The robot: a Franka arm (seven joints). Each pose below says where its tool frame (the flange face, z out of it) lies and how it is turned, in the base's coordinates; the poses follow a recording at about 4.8 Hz.
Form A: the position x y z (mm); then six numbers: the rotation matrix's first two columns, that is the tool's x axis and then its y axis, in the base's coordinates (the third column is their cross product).
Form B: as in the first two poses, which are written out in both.
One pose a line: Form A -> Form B
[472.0 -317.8 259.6 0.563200 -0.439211 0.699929 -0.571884 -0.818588 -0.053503] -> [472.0 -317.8 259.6 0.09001 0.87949 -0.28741 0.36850]
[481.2 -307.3 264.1 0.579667 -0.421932 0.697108 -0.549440 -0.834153 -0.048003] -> [481.2 -307.3 264.1 0.08683 0.88447 -0.27456 0.36713]
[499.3 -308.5 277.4 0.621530 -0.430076 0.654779 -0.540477 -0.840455 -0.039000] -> [499.3 -308.5 277.4 0.08103 0.89677 -0.27057 0.34063]
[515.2 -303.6 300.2 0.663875 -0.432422 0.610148 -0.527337 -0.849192 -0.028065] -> [515.2 -303.6 300.2 0.07565 0.90896 -0.26397 0.31366]
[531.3 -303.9 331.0 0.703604 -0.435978 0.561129 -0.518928 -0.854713 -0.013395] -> [531.3 -303.9 331.0 0.07292 0.92005 -0.25947 0.28438]
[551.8 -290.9 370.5 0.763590 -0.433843 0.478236 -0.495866 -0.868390 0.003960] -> [551.8 -290.9 370.5 0.06515 0.93678 -0.24811 0.23800]
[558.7 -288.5 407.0 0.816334 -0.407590 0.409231 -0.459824 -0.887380 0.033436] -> [558.7 -288.5 407.0 0.06545 0.95073 -0.22809 0.19952]
